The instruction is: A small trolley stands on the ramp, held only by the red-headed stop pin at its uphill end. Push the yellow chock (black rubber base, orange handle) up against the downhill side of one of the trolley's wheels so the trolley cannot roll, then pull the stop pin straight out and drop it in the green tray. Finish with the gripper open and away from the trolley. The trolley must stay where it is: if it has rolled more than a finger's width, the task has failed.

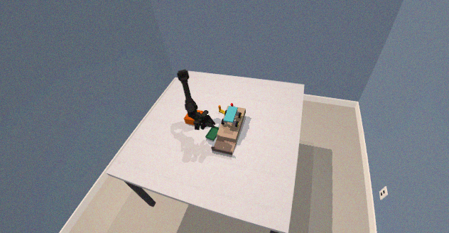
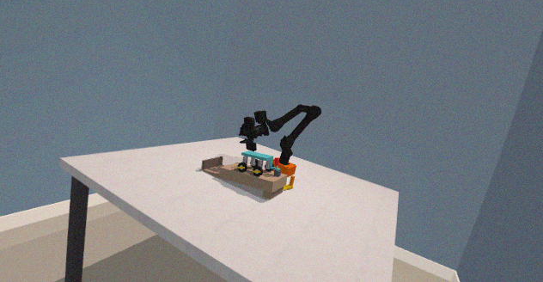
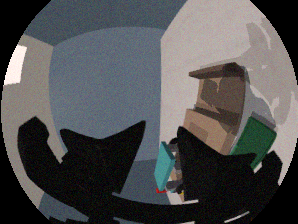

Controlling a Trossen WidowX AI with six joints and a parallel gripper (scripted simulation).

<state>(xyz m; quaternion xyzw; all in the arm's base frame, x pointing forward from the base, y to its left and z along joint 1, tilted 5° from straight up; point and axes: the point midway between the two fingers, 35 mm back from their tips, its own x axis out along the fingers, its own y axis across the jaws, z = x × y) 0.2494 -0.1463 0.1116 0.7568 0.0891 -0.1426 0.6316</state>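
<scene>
Now: the red-headed stop pin 260 mm to the left of my gripper tip, 50 mm below it and 30 mm ahead of it. Also, from my gripper tip: green tray 190 mm below, 60 mm behind, 50 mm to the left; then dark end wall 150 mm below, 90 mm to the right, 70 mm ahead; then teal trolley 170 mm to the left, 70 mm below, 50 mm ahead.
</scene>
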